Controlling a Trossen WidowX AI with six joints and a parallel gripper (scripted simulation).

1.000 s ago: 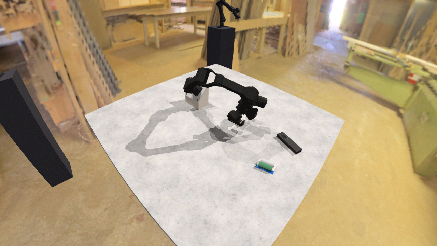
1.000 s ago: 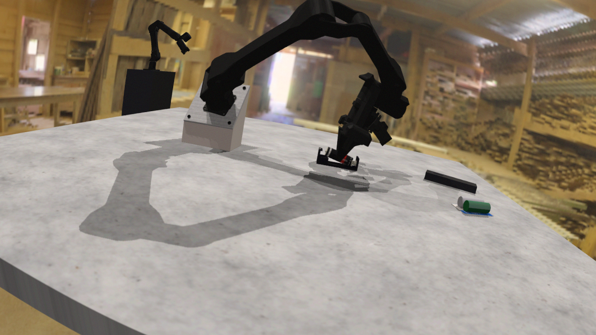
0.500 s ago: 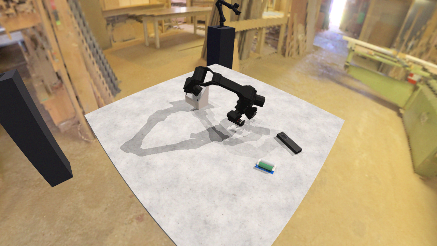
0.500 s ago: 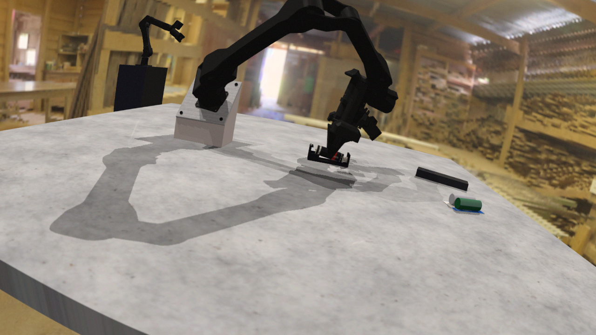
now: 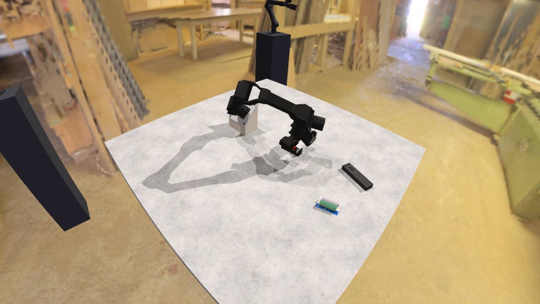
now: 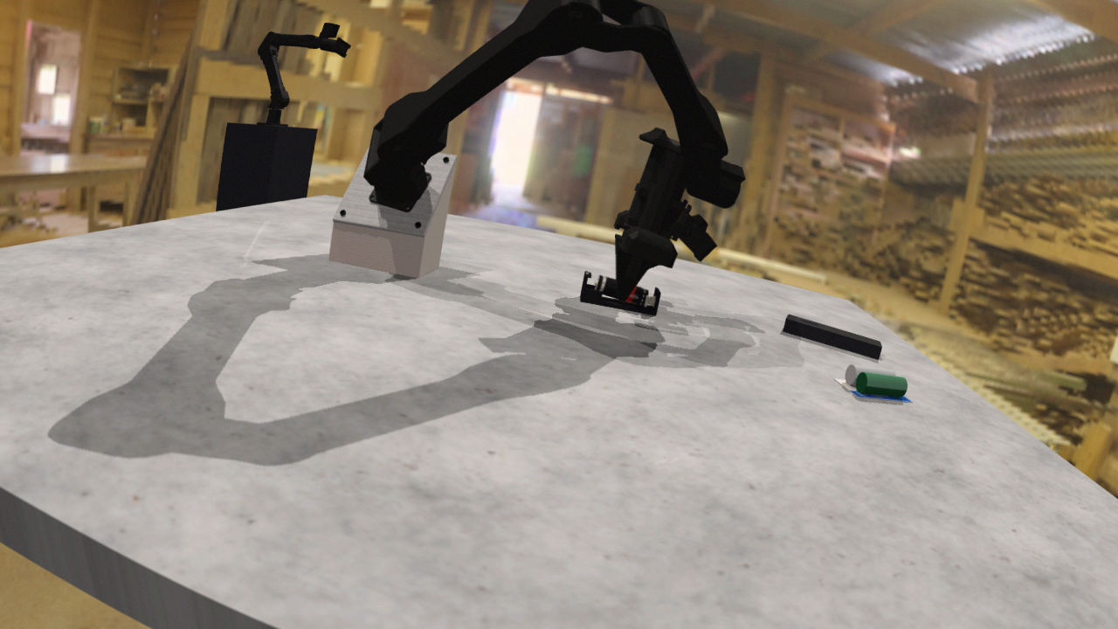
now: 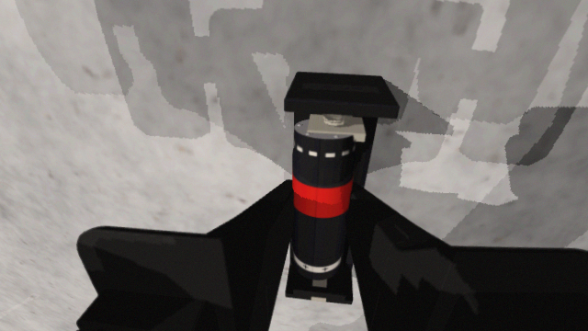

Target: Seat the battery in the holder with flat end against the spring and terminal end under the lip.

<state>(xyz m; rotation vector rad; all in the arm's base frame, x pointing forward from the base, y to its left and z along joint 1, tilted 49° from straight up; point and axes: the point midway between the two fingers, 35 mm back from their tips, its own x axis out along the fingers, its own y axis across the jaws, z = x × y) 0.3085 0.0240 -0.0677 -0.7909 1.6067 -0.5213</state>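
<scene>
The battery lies 1 cm above my gripper tip. The rest, counted from my gripper tip: grey metal contact 3 cm ahead; black bar-shaped device 32 cm ahead, 9 cm to the left.
</scene>
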